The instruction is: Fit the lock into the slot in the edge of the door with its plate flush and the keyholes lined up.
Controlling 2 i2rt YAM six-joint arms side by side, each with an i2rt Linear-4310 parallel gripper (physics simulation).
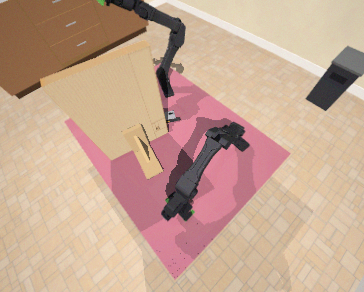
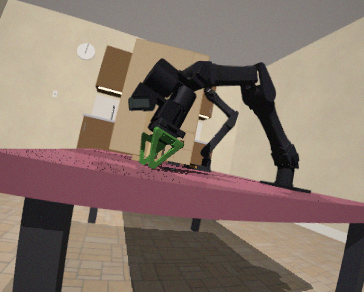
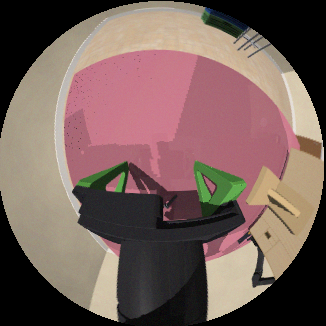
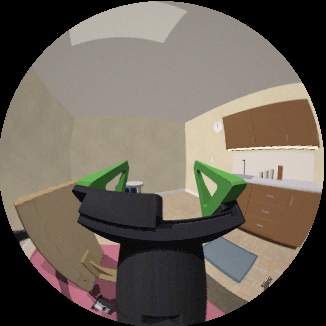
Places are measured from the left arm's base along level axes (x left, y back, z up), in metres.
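Where they show: left gripper, fingertip midpoint: (image 2: 145, 165) (image 3: 160, 164); right gripper, fingertip midpoint: (image 4: 160, 163); left arm's base, link origin: (image 2: 283, 187); right arm's base, link origin: (image 1: 166, 87).
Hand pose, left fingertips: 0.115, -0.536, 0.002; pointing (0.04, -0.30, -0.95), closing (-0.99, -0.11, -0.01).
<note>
Each offset is from my left fingertips to the centre of the thing, as dx, dy, dz. "spot": to the spot under its first point.
The lock, small and grey with a dark plate {-0.507, +0.333, +0.009} (image 1: 171, 116) (image 4: 103, 305), lies on the pink table next to the door's edge, apart from my grippers. The pale wooden door (image 1: 95, 100) (image 2: 127, 112) (image 3: 306, 167) (image 4: 52, 225) stands upright. Its keyhole {spot: -0.422, +0.201, +0.090} (image 1: 158, 128) (image 3: 268, 235) is low near that edge; the slot itself cannot be made out. My left gripper (image 1: 180, 206) (image 2: 148, 164) (image 3: 160, 164) is open, low over the table. A small dark shape {-0.023, +0.061, +0.002} (image 3: 171, 202) shows behind its fingertips; I cannot tell what it is. My right gripper (image 4: 160, 163) is open and empty, raised beyond the door.
A wooden foot (image 1: 150, 167) (image 3: 262, 185) (image 4: 95, 270) supports the door and reaches across the pink table (image 1: 260, 150) (image 2: 100, 180). The right arm stands beyond the door's edge. Drawer cabinets (image 1: 55, 45) (image 4: 267, 210) stand by a wall, and a dark bin (image 1: 332, 82) stands on the floor.
</note>
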